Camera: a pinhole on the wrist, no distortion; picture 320 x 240 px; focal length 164.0 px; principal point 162.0 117.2 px. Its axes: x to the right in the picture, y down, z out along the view. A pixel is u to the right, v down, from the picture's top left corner.
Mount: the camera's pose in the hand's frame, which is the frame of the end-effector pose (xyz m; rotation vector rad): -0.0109 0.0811 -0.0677 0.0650 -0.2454 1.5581
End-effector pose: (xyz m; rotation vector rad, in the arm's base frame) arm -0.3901 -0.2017 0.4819 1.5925 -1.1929 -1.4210
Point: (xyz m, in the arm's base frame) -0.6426 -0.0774 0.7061
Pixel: 271.8 205.8
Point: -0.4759 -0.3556 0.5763
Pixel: outside the picture
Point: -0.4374 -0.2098 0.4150
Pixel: 42.1 49.0
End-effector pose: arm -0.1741 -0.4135 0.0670 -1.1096 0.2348 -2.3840
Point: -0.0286 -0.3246 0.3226
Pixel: 107.8 72.9
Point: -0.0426 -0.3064 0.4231
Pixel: 98.1 51.2
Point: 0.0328 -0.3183 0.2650
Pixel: 125.8 106.0
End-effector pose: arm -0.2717 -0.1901 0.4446 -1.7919 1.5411 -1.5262
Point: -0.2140 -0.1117 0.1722
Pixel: outside the picture
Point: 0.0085 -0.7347 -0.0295
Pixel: 296.4 41.2
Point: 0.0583 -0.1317 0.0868
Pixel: 197.6 191.1
